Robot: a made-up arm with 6 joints. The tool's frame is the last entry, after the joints. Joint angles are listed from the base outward.
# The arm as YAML. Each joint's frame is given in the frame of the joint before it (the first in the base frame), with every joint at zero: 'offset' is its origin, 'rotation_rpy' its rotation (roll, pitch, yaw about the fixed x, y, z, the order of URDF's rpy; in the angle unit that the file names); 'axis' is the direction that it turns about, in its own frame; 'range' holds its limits. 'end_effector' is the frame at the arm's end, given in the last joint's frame.
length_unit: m
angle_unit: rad
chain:
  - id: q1
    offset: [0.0, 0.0, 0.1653]
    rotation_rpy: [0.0, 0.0, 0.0]
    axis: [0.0, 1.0, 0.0]
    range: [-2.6, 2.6]
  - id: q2
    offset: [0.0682, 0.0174, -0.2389]
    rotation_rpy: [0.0, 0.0, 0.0]
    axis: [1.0, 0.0, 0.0]
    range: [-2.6, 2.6]
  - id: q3
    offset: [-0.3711, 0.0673, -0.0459]
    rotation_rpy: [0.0, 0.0, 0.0]
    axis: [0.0, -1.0, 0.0]
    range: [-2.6, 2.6]
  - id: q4
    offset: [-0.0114, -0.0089, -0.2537]
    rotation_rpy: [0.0, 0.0, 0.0]
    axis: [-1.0, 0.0, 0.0]
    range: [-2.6, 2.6]
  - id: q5
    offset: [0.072, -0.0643, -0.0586]
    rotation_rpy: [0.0, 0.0, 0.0]
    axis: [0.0, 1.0, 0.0]
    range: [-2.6, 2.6]
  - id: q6
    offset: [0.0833, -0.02, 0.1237]
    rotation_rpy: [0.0, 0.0, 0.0]
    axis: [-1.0, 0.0, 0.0]
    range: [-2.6, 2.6]
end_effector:
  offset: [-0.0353, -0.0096, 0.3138]
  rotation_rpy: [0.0, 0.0, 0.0]
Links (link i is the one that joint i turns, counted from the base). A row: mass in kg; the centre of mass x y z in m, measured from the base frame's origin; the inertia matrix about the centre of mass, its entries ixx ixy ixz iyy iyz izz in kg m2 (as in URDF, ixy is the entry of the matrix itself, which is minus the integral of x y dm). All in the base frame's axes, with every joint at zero. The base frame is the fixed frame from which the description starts. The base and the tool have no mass.
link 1: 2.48; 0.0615 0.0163 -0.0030; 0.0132 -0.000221 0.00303 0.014 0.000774 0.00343
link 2: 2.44; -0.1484 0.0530 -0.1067; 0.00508 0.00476 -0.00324 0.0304 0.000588 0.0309
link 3: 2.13; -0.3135 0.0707 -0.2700; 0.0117 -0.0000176 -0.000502 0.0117 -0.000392 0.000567
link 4: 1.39; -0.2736 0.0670 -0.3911; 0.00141 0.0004 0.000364 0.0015 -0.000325 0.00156
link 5: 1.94; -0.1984 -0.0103 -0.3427; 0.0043 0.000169 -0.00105 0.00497 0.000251 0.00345
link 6: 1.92; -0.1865 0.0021 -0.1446; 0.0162 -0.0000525 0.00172 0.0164 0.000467 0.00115
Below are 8 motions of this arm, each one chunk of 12 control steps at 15 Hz.
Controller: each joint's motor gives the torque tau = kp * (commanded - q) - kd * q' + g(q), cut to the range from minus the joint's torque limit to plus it. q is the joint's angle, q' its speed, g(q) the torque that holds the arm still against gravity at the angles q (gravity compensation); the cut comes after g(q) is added. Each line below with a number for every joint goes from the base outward.
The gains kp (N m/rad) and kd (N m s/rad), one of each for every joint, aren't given. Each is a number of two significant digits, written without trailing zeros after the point. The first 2 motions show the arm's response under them.
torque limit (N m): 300 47 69 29 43 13
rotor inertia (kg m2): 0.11 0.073 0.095 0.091 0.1 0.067
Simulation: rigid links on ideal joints. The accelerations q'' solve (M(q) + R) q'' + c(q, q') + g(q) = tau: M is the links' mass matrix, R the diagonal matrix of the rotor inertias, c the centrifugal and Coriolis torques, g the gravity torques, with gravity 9.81 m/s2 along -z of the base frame. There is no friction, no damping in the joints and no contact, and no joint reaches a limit. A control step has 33 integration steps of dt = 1/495 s. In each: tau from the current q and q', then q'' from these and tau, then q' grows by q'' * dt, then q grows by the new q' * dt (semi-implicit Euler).
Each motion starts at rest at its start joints. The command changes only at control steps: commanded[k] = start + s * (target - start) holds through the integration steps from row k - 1 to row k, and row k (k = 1, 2, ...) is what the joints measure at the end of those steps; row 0 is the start. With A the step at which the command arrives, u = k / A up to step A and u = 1 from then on. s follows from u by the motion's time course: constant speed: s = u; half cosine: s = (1 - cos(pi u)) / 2; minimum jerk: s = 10 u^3 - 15 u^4 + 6 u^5; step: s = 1 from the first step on.
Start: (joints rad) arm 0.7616 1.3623 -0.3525 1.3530 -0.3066 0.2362
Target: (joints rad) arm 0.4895 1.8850 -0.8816 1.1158 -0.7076 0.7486
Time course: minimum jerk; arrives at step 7
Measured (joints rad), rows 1 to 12:
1: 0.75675 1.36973 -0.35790 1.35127 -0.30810 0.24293
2: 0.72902 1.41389 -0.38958 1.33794 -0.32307 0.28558
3: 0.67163 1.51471 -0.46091 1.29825 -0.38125 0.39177
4: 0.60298 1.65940 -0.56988 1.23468 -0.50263 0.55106
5: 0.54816 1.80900 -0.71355 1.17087 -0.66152 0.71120
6: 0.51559 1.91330 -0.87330 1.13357 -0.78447 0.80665
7: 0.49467 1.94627 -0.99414 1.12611 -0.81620 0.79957
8: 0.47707 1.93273 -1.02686 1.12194 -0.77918 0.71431
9: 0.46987 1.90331 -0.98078 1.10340 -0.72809 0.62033
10: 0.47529 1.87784 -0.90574 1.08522 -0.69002 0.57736
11: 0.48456 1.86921 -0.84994 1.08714 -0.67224 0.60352
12: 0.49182 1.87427 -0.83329 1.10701 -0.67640 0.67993
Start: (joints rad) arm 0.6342 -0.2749 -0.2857 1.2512 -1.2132 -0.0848
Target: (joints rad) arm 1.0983 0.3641 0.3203 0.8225 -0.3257 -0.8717
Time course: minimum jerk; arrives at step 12
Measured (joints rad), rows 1 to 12:
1: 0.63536 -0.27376 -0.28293 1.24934 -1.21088 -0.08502
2: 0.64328 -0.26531 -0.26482 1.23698 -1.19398 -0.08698
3: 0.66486 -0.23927 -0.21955 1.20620 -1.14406 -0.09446
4: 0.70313 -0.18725 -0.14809 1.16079 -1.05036 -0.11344
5: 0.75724 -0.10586 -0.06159 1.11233 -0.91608 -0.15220
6: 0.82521 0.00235 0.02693 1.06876 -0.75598 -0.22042
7: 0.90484 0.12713 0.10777 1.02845 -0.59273 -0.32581
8: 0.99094 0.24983 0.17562 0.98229 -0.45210 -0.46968
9: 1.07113 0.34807 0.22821 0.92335 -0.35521 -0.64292
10: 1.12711 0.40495 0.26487 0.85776 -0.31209 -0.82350
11: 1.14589 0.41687 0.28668 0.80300 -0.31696 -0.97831
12: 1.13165 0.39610 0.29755 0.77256 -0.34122 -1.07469
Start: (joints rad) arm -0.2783 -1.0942 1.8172 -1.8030 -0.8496 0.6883
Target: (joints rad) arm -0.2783 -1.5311 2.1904 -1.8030 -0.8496 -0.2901
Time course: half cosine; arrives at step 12
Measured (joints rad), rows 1 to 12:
1: -0.27839 -1.09986 1.81912 -1.80158 -0.85138 0.68532
2: -0.27854 -1.11906 1.82695 -1.79753 -0.85585 0.67062
3: -0.27855 -1.15243 1.84421 -1.79243 -0.86001 0.63274
4: -0.27844 -1.19669 1.87306 -1.78849 -0.86125 0.56223
5: -0.27842 -1.24837 1.91350 -1.78674 -0.85976 0.45524
6: -0.27864 -1.30398 1.96285 -1.78751 -0.85676 0.31557
7: -0.27919 -1.36018 2.01687 -1.79103 -0.85292 0.15418
8: -0.27995 -1.41390 2.07158 -1.79719 -0.84840 -0.01323
9: -0.28056 -1.46198 2.12400 -1.80520 -0.84373 -0.16974
10: -0.28035 -1.50116 2.17148 -1.81384 -0.83990 -0.30046
11: -0.27888 -1.52841 2.21064 -1.82195 -0.83743 -0.39464
12: -0.27643 -1.54123 2.23740 -1.82847 -0.83587 -0.44619

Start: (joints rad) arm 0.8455 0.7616 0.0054 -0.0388 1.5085 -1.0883
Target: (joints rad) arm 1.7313 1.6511 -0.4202 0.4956 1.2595 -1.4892
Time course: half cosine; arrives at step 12
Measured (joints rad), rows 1 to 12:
1: 0.84939 0.76442 0.00771 -0.03452 1.50782 -1.08717
2: 0.86744 0.77941 0.01527 -0.01386 1.50079 -1.08284
3: 0.91082 0.81856 0.02466 0.03401 1.47828 -1.07568
4: 0.98593 0.88793 0.02347 0.10791 1.43933 -1.07197
5: 1.09196 0.98340 -0.00694 0.19497 1.39552 -1.08564
6: 1.22019 1.09319 -0.08244 0.27575 1.36334 -1.13467
7: 1.35623 1.20681 -0.20311 0.32987 1.35304 -1.22893
8: 1.48693 1.32149 -0.34863 0.34685 1.35971 -1.36076
9: 1.60553 1.43938 -0.48933 0.33826 1.36409 -1.51100
10: 1.70785 1.56247 -0.59961 0.33233 1.34944 -1.66091
11: 1.78606 1.68581 -0.65955 0.34684 1.31857 -1.79224
12: 1.82868 1.79000 -0.65614 0.37211 1.28822 -1.87959

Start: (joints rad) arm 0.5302 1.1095 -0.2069 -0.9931 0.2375 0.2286
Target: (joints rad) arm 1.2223 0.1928 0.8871 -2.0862 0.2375 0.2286
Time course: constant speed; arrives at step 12
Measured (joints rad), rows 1 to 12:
1: 0.57082 1.06277 -0.15247 -1.06087 0.26359 0.24263
2: 0.63369 0.98746 -0.05877 -1.18478 0.27442 0.25755
3: 0.69380 0.90932 0.03985 -1.29806 0.25128 0.24845
4: 0.75146 0.82552 0.13408 -1.38383 0.22455 0.21760
5: 0.80890 0.73432 0.22179 -1.46077 0.21603 0.18554
6: 0.86573 0.64237 0.30582 -1.54401 0.22150 0.16880
7: 0.92206 0.55766 0.39176 -1.63425 0.22762 0.17032
8: 0.97914 0.48278 0.48251 -1.72615 0.22846 0.18418
9: 1.03780 0.41371 0.57658 -1.81672 0.22687 0.20306
10: 1.09752 0.34375 0.67081 -1.90608 0.22661 0.22141
11: 1.15697 0.26856 0.76349 -1.99447 0.22759 0.23594
12: 1.21521 0.18887 0.85472 -2.08144 0.22796 0.24586

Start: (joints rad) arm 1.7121 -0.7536 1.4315 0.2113 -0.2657 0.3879
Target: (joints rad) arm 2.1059 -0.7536 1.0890 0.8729 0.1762 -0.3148
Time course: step
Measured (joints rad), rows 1 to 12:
1: 1.86626 -0.78443 1.27445 0.56994 -0.09329 0.18235
2: 2.10880 -0.75864 1.05346 1.06824 0.20984 -0.23670
3: 2.22015 -0.71687 0.95925 1.13305 0.34289 -0.47026
4: 2.19851 -0.72217 0.98523 0.87268 0.25193 -0.50746
5: 2.13100 -0.73673 1.06279 0.69005 0.13372 -0.54476
6: 2.08447 -0.74067 1.12207 0.70901 0.10336 -0.61564
7: 2.07994 -0.74431 1.13968 0.82540 0.14841 -0.62250
8: 2.09964 -0.74843 1.12815 0.90984 0.19758 -0.50918
9: 2.11494 -0.74935 1.10561 0.92003 0.20718 -0.32764
10: 2.11430 -0.75306 1.08447 0.89710 0.18800 -0.17598
11: 2.10468 -0.76127 1.07098 0.88727 0.16646 -0.11003
12: 2.09706 -0.76720 1.06698 0.89614 0.15849 -0.12240

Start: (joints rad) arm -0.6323 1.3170 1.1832 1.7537 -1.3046 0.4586
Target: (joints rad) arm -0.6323 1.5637 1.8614 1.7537 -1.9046 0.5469
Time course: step
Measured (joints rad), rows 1 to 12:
1: -0.62554 1.55507 1.37966 1.75782 -1.73807 0.38311
2: -0.61030 1.63663 1.72628 1.77972 -2.06844 0.27128
3: -0.63073 1.51813 1.97790 1.73954 -2.09275 0.29049
4: -0.64070 1.50886 2.04969 1.67021 -2.01910 0.50041
5: -0.64397 1.55801 2.00464 1.67449 -1.89364 0.77433
6: -0.64296 1.58260 1.92717 1.72499 -1.80046 0.94321
7: -0.63727 1.57845 1.87967 1.75629 -1.82310 0.94258
8: -0.63385 1.56530 1.86359 1.75585 -1.90645 0.80398
9: -0.63382 1.55208 1.85748 1.74671 -1.95532 0.60799
10: -0.63327 1.54817 1.84879 1.74817 -1.95016 0.43947
11: -0.63037 1.55699 1.83579 1.76068 -1.91845 0.34490
12: -0.62732 1.56990 1.82545 1.77302 -1.88887 0.32638

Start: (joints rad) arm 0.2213 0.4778 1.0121 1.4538 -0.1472 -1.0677
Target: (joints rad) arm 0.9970 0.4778 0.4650 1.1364 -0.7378 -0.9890
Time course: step
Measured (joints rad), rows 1 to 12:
1: 0.51866 0.39954 0.83518 1.32038 -0.46254 -0.97847
2: 0.86394 0.29748 0.39670 1.21901 -0.97048 -0.72077
3: 1.07471 0.26702 0.08029 1.07728 -1.20308 -0.42057
4: 1.20915 0.33471 0.02351 0.95223 -1.08756 -0.39849
5: 1.22935 0.48982 0.08905 1.07005 -0.80237 -0.63809
6: 1.14189 0.62863 0.23839 1.28669 -0.56735 -0.93824
7: 1.01762 0.61924 0.43258 1.36385 -0.52891 -1.11834
8: 0.93315 0.49804 0.57079 1.24607 -0.66324 -1.12893
9: 0.90813 0.40379 0.59446 1.07202 -0.81694 -1.03677
10: 0.92321 0.38716 0.54411 0.96351 -0.87473 -0.96226
11: 0.95795 0.41727 0.48174 0.98233 -0.83206 -0.96284
12: 0.99943 0.46169 0.43918 1.09459 -0.74624 -1.00584

